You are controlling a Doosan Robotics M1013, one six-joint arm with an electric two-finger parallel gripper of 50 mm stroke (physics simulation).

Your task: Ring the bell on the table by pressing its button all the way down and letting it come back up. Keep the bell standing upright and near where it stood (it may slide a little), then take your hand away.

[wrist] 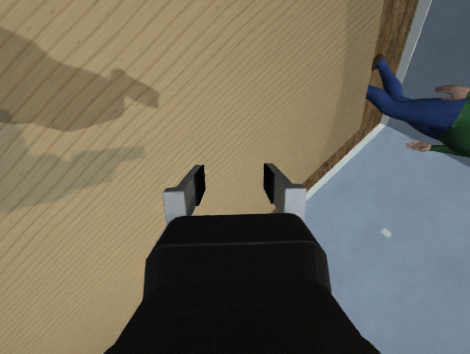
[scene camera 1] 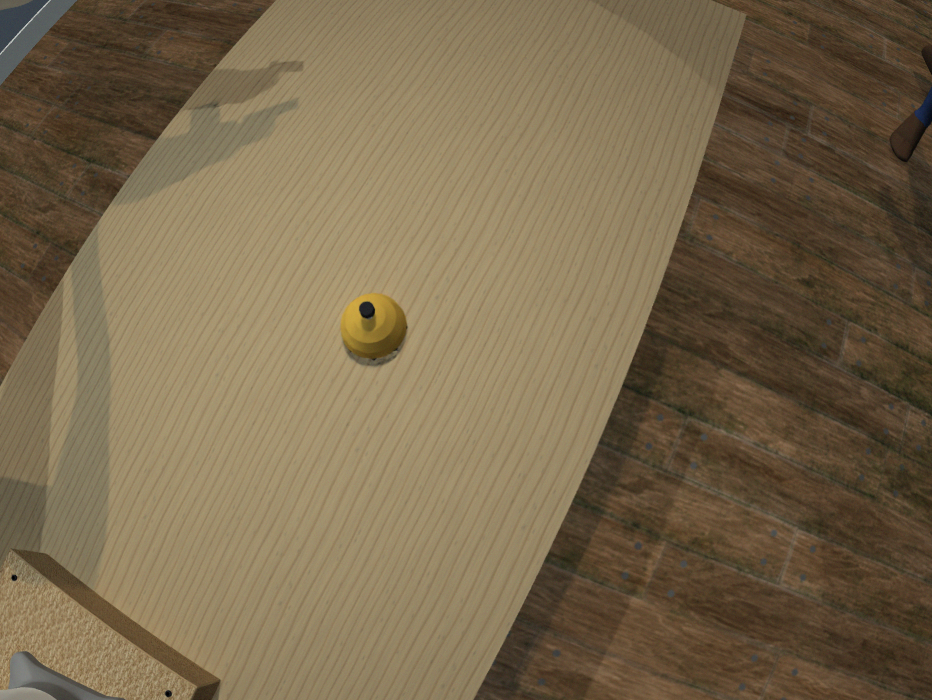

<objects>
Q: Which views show the yellow domed bell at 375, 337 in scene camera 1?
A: Scene camera 1 only.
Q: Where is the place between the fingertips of my gripper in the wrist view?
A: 234, 176
</objects>
